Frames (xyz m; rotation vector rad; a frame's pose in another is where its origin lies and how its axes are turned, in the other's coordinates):
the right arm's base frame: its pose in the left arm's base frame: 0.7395 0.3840 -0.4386 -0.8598 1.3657 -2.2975
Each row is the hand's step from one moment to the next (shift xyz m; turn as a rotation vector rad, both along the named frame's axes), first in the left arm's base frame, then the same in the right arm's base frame.
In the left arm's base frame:
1: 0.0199 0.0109 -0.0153 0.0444 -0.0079 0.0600
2: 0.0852 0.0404 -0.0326 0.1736 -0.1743 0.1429
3: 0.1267 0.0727 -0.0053 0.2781 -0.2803 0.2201
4: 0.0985 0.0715 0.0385 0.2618 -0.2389 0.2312
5: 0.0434 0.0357 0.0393 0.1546 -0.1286 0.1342
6: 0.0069 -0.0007 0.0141 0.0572 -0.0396 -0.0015
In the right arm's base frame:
1: -0.0263 0.0077 0.0001 -0.0098 -0.0496 0.0555
2: -0.0982 0.0071 0.0162 0.0118 -0.0442 0.2808
3: -0.1389 -0.0333 0.0311 0.0165 -0.0626 0.4474
4: -0.1024 -0.0704 0.0293 0.0095 -0.0920 0.4129
5: -0.0401 -0.0526 0.0181 -0.0021 -0.0584 0.2346
6: -0.0002 -0.0121 0.0100 -0.0220 0.0193 0.0631

